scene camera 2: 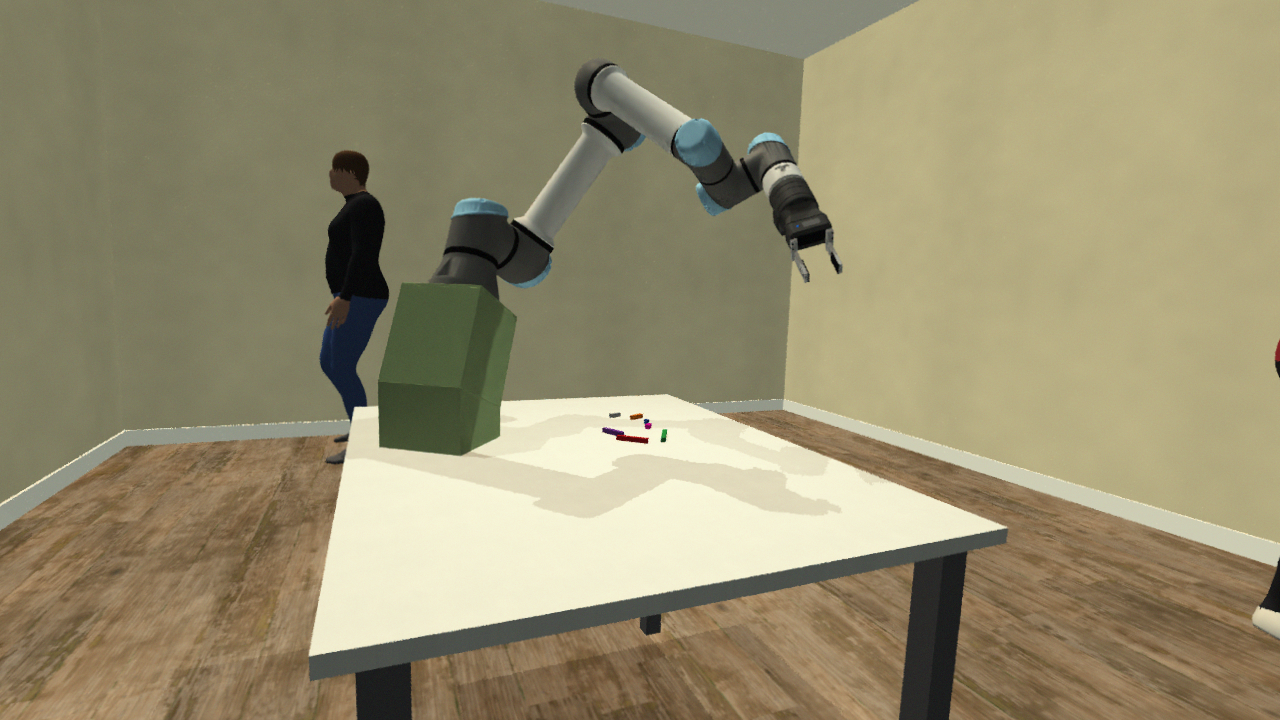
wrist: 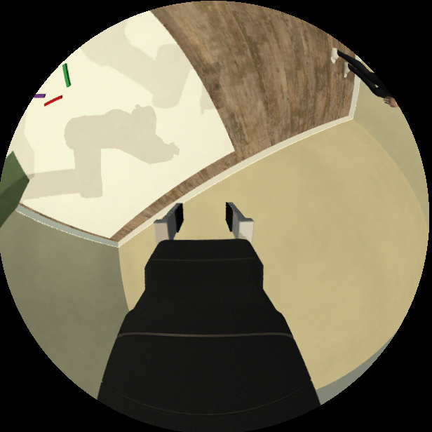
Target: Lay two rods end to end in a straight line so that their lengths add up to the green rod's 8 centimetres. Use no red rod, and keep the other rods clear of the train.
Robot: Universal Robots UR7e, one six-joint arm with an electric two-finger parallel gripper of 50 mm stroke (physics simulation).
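Pixels of known places: gripper, fingertip midpoint: [scene camera 2: 823, 273]; arm's base at its link origin: [scene camera 2: 462, 300].
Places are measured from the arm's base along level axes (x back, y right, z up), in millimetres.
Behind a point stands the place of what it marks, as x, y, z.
Note:
My gripper [scene camera 2: 823, 273] @(-568, 474, 73) [wrist: 204, 211] is open and empty, high above the table and far from the rods. The green rod [scene camera 2: 664, 435] @(-418, 151, -281) [wrist: 66, 75] lies near the right end of a red rod [scene camera 2: 632, 439] @(-344, 153, -285) [wrist: 53, 100], apart from it. A purple rod [scene camera 2: 613, 431] @(-322, 84, -283) [wrist: 40, 95] lies close to the red rod's left end; whether they touch I cannot tell. Behind them in the scene view lie a small magenta rod [scene camera 2: 648, 425] @(-421, 44, -282), a small blue rod [scene camera 2: 646, 420] @(-435, -7, -282), an orange rod [scene camera 2: 636, 416] @(-428, -62, -283) and a grey rod [scene camera 2: 614, 414] @(-379, -94, -283). The magenta and blue ones are very close together.
The rods lie on the white table [scene camera 2: 465, 555] @(34, 631, -291) [wrist: 135, 200]. The green pedestal [scene camera 2: 429, 376] @(69, 142, -143) [wrist: 11, 182] of the arm stands at the table's left side in the scene view. One person [scene camera 2: 355, 268] stands behind the table, and another [wrist: 367, 77] stands beyond its edge.

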